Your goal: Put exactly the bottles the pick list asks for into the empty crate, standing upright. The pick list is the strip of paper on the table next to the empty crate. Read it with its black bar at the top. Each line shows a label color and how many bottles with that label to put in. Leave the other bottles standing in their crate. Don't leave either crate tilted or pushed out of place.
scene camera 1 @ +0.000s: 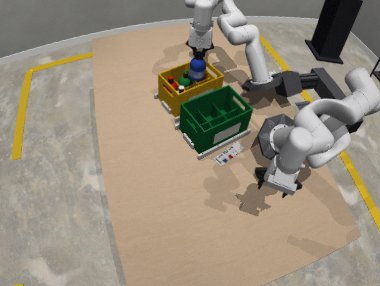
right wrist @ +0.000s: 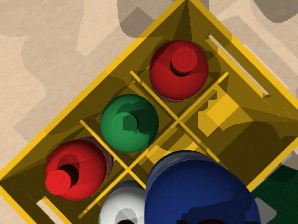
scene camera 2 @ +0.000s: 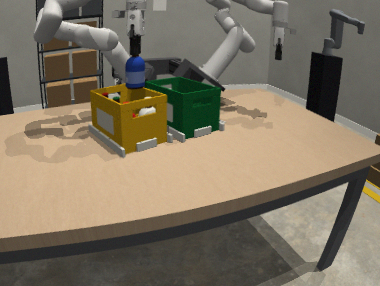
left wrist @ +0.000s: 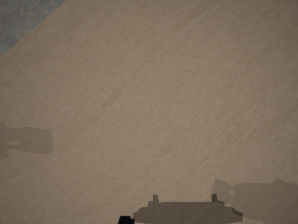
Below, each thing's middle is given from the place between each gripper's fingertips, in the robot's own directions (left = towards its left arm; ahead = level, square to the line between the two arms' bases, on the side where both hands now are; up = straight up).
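You'd find my right gripper 25 cm above the yellow crate [scene camera 2: 115, 120], 2 cm short of it and 4 cm to the left of it. The green crate [scene camera 1: 211, 104] is 25 cm below my right hand, 8 cm behind it and 19 cm to the left of it, and the green bottle [right wrist: 129, 123] is 25 cm below that same right hand, 5 cm ahead of it and 7 cm to the right of it.
As for my left hand, it's 22 cm above the green crate, 11 cm short of it and 48 cm to the left of it. From my left hand, the yellow crate is 22 cm below, 21 cm ahead and 71 cm to the right, while the green bottle is 21 cm below, 23 cm ahead and 74 cm to the right.
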